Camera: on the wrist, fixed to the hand. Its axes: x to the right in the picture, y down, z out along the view.
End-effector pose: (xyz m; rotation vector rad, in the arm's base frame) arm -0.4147 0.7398 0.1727 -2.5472 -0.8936 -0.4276
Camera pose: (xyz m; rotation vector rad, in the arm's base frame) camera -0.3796 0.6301 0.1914 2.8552 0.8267 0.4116
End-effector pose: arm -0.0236 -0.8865 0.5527 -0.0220 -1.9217 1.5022
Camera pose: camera -0.0103 -0.8114 0.4644 -0.1382 -2.4383 1.0099
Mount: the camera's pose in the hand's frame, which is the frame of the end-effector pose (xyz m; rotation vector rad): -0.0234 0.0958 -0.0624 -0.5237 -0.2002 0.0295
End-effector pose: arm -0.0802 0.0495 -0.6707 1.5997 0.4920 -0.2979
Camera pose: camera -0.0608 0.1049 -0.5698 1.0545 0.3540 -0.2759
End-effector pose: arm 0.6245 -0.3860 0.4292 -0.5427 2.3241 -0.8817
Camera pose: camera 0.5860 -0.2777 0.4091 -0.7669 2.3599 -0.1792
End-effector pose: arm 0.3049 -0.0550 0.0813 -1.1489 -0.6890 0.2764
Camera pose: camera 0.3396 -0.0751 -0.0283 -1.6454 -0.9551 0.2440
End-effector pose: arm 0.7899 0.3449 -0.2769 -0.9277 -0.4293 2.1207
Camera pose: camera 0.7967 0.2650 -0.3617 -1.0071 -1.1171 2.1757
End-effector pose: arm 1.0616 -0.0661 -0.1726 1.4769 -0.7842 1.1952
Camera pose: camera 0.9498 -0.0330 -0.1669 1.1561 -1.1573 0.7846
